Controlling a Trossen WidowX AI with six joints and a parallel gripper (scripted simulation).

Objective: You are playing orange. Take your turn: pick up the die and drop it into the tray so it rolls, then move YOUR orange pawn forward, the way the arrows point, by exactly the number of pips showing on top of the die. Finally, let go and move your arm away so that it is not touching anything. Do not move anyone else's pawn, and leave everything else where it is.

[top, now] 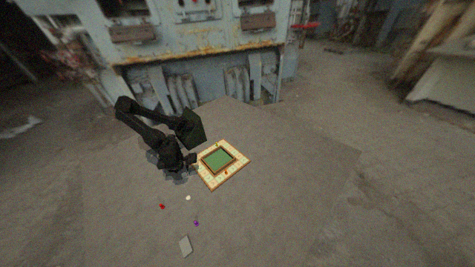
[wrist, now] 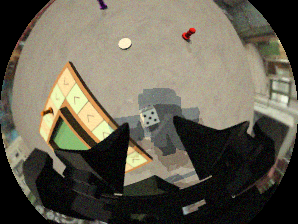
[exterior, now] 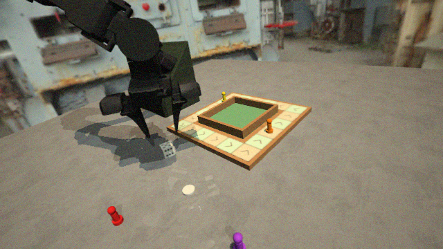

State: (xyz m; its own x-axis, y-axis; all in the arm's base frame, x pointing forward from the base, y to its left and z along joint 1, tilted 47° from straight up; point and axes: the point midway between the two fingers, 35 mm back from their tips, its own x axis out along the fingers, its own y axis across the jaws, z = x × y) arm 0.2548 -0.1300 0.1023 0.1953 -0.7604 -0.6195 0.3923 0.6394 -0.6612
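Right now the white die is 40 mm below my gripper tip and 10 mm behind it. The rest, counted from my gripper tip: green tray (210 mm to the left, 50 mm below, 10 mm ahead); then red pawn (140 mm to the right, 90 mm ahead, 40 mm below); then white disc (130 mm ahead, 60 mm below, 30 mm to the right).
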